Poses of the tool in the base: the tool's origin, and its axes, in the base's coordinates. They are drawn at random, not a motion.
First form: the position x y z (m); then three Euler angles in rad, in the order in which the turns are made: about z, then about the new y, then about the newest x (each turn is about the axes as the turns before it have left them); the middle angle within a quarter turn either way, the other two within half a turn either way.
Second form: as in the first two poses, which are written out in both.
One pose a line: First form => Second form
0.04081 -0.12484 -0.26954 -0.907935 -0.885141 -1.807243 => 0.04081 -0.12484 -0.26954; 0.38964 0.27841 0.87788; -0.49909 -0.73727 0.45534; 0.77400 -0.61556 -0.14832
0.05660 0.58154 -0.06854 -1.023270 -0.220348 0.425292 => 0.05660 0.58154 -0.06854; 0.50799 0.73081 -0.45592; -0.83317 0.55120 -0.04479; 0.21857 0.40261 0.88889
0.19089 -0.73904 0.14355 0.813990 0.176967 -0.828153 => 0.19089 -0.73904 0.14355; 0.67588 -0.58069 -0.45385; 0.71568 0.37002 0.59236; -0.17604 -0.72518 0.66568
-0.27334 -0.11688 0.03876 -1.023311 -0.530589 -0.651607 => -0.27334 -0.11688 0.03876; 0.44897 0.83865 0.30838; -0.73644 0.15185 0.65924; 0.50604 -0.52308 0.68579
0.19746 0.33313 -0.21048 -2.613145 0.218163 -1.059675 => 0.19746 0.33313 -0.21048; -0.84312 0.40965 0.34833; -0.49224 -0.32725 -0.80660; -0.21644 -0.85152 0.47756
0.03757 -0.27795 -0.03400 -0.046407 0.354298 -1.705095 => 0.03757 -0.27795 -0.03400; 0.93688 -0.34965 -0.00043; -0.04351 -0.11780 0.99208; -0.34693 -0.92945 -0.12558
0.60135 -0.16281 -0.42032 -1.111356 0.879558 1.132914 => 0.60135 -0.16281 -0.42032; 0.28269 0.68947 -0.66687; -0.57138 -0.43738 -0.69442; -0.77046 0.57735 0.27031
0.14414 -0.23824 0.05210 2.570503 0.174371 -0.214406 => 0.14414 -0.23824 0.05210; -0.82855 -0.49712 -0.25763; 0.53235 -0.84200 -0.08737; -0.17349 -0.20954 0.96229
